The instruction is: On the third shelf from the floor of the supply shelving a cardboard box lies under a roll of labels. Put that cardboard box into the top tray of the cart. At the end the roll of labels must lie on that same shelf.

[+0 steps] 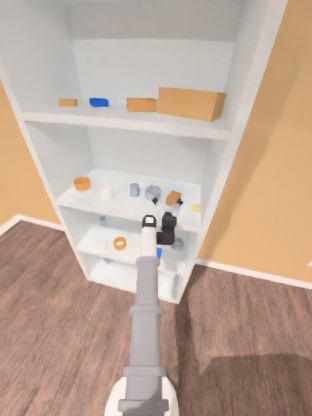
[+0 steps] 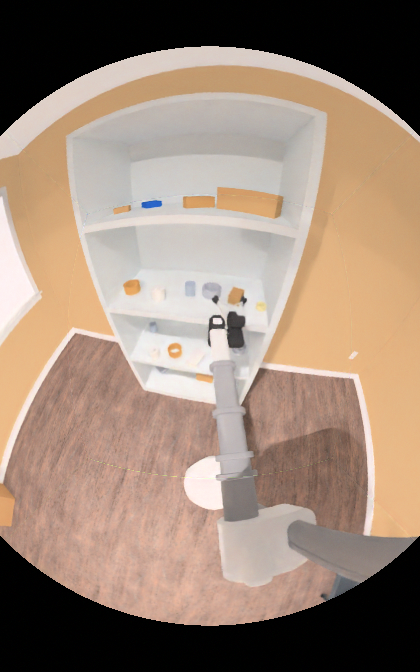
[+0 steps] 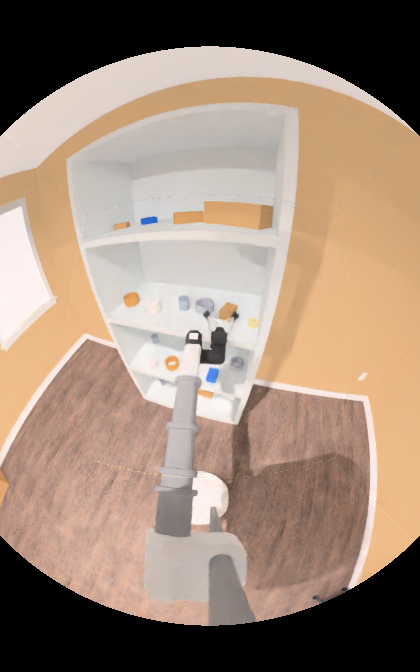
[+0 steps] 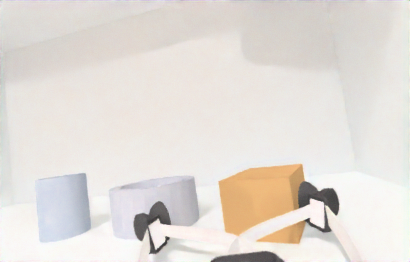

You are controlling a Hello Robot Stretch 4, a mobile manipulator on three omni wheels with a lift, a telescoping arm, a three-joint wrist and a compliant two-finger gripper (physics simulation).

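Note:
A brown cardboard box stands on the third shelf with its top bare. A yellow round roll lies to its right and a grey ring to its left. I cannot tell which roll holds the labels. My gripper is open. Its left fingertip is in front of the ring, its right one at the box's right edge. The cart does not show.
A blue-grey cylinder, a white roll and an orange roll stand further left. The shelf above holds a large brown box. The shelving's right side panel is close to the gripper's right.

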